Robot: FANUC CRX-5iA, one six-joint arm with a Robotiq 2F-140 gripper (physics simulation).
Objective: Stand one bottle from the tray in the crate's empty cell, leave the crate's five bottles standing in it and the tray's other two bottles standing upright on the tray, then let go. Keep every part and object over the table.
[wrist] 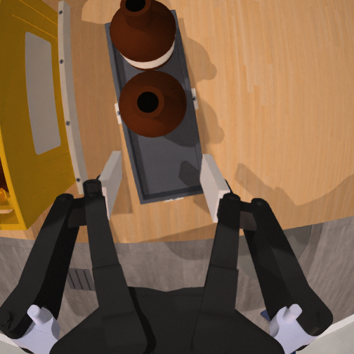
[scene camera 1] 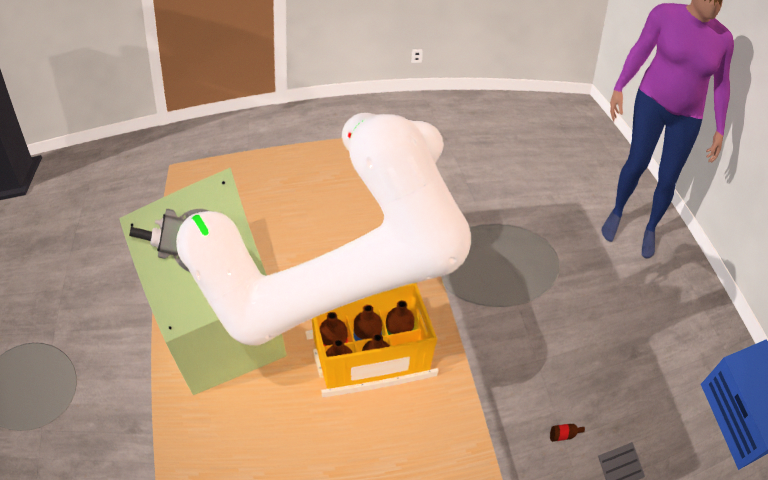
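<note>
Two brown bottles (wrist: 145, 37) (wrist: 167, 117) stand upright on the dark grey tray (wrist: 150, 187) in the wrist view; the upper one shows a white label. My gripper (wrist: 161, 165) is open and empty, its pads either side of the tray's bare near end, below the second bottle. A brown bottle with a red label (scene camera 1: 563, 432) lies on its side on the floor, off the table. The yellow crate (scene camera 1: 335, 372) (wrist: 35, 190) holds several upright brown bottles (scene camera 1: 368, 323); its front right cell shows no bottle neck. The arm hides the gripper and tray in the scene view.
A white rail (scene camera 1: 379, 383) runs along the crate's front; another rail (wrist: 68, 122) lies between crate and tray. The arm's green pedestal (scene camera 1: 226, 362) is on the wooden table (scene camera 1: 283, 435) at left. A person (scene camera 1: 685, 62) stands by the right wall. A blue box (scene camera 1: 741, 401) is at lower right.
</note>
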